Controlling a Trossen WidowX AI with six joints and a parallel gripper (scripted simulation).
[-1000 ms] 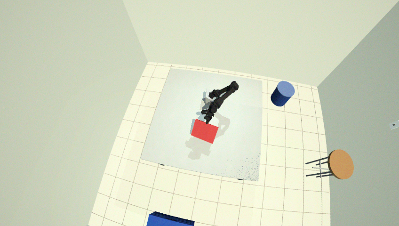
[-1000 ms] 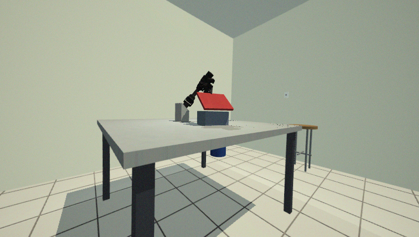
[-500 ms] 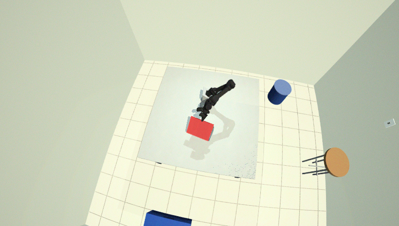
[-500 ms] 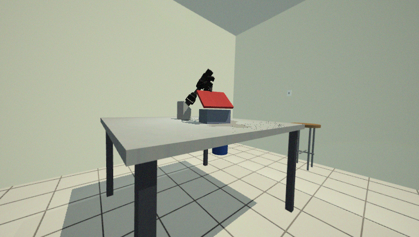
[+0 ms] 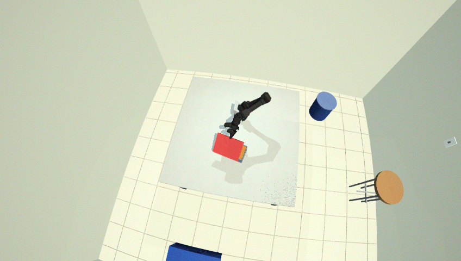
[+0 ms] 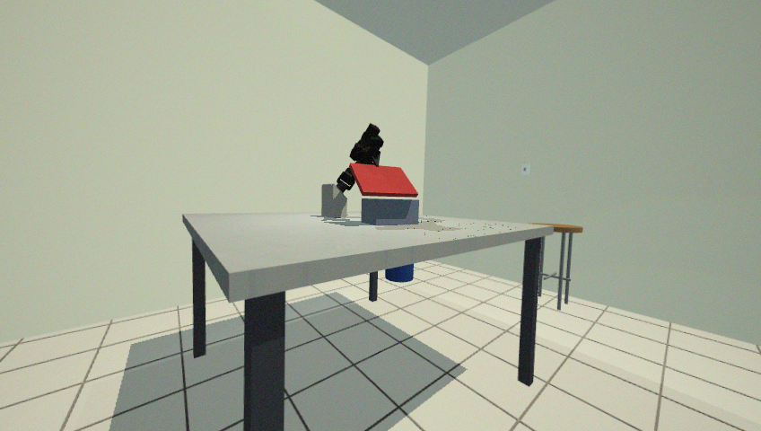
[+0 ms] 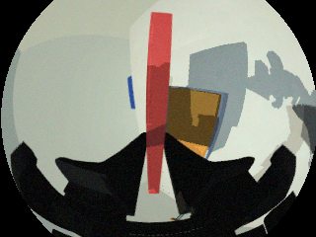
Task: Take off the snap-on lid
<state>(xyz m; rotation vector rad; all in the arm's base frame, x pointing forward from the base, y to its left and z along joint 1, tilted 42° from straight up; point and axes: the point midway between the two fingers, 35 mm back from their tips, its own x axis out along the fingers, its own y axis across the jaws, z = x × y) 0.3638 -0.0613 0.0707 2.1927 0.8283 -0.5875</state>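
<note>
Right now the red lid is 6 cm ahead of my gripper tip, 5 cm below it and 1 cm to the right of it. Also, from my gripper tip: grey-blue storage box (18 cm below, 4 cm to the left, 4 cm ahead).
</note>
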